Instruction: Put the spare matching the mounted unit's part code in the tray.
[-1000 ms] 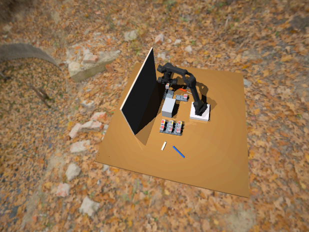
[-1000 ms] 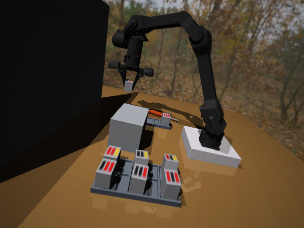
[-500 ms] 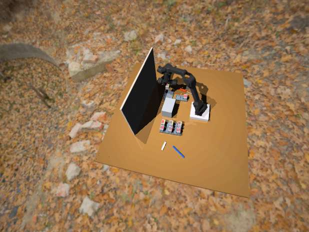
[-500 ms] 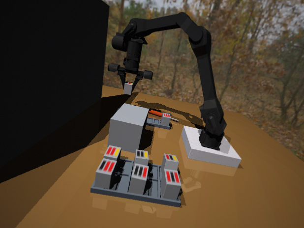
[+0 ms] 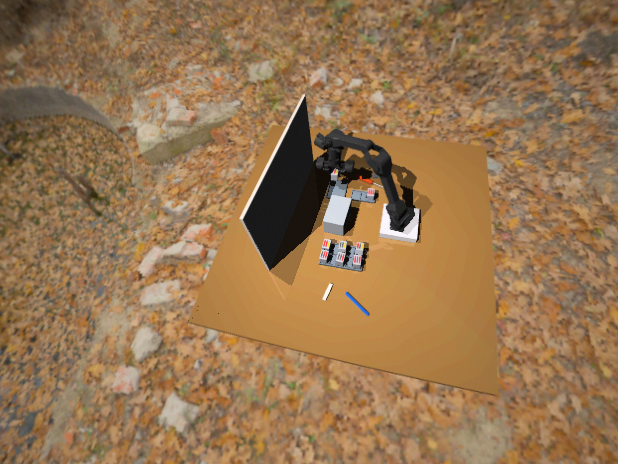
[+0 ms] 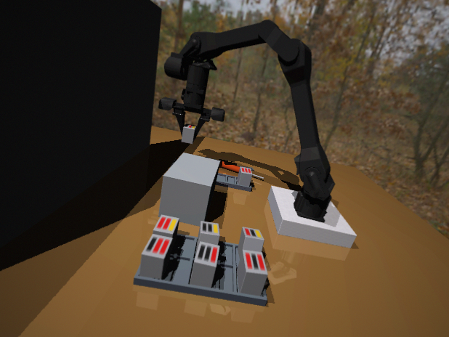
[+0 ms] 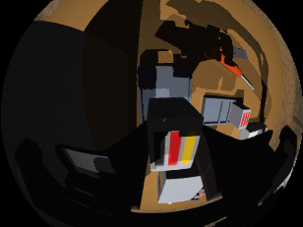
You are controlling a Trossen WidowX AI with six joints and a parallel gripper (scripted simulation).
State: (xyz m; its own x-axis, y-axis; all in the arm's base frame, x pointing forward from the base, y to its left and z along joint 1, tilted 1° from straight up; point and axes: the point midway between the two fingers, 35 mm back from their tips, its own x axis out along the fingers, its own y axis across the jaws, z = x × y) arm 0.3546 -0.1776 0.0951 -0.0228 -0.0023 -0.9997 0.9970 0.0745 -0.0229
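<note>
My gripper tip is 1 cm past the grey tray, 1 cm to the right of it and 11 cm above it. Round my gripper tip: tall black panel (18 cm ahead, 19 cm to the left, 12 cm above); blue pen (25 cm behind, 59 cm to the left, 10 cm below); grey spare (2 cm above).
</note>
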